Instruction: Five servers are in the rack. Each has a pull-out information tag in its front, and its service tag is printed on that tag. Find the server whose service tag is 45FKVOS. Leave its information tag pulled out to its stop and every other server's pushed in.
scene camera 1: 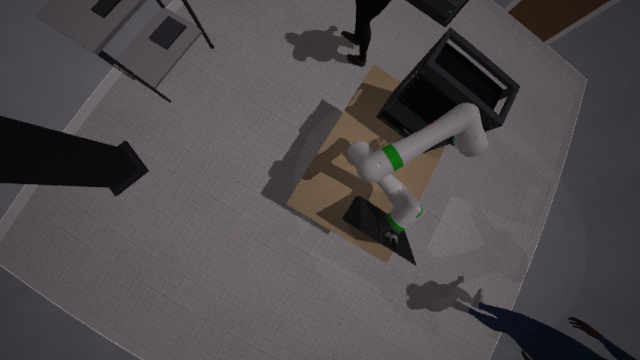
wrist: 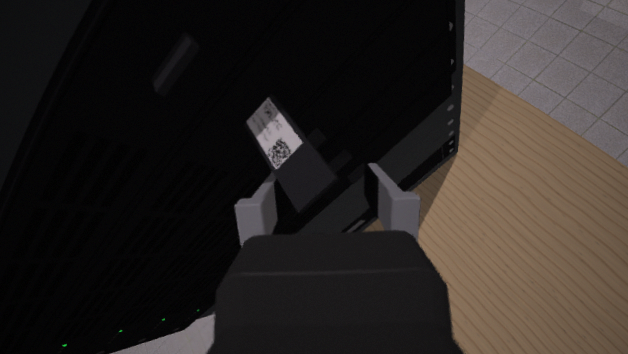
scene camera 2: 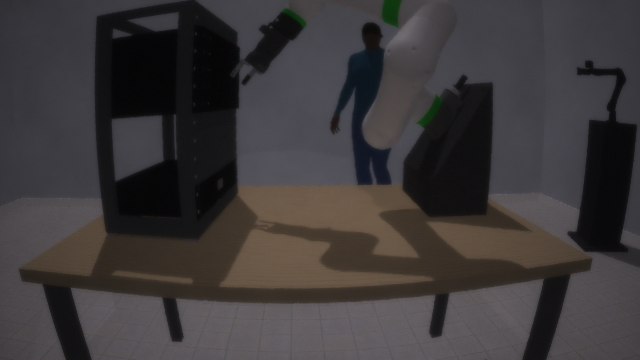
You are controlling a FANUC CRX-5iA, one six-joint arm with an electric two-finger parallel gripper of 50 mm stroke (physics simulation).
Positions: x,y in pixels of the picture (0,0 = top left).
dark rack: scene camera 1; wrist; scene camera 2 186,71
same spot on dark rack: (wrist: 125,226) = (scene camera 1: 448,110)
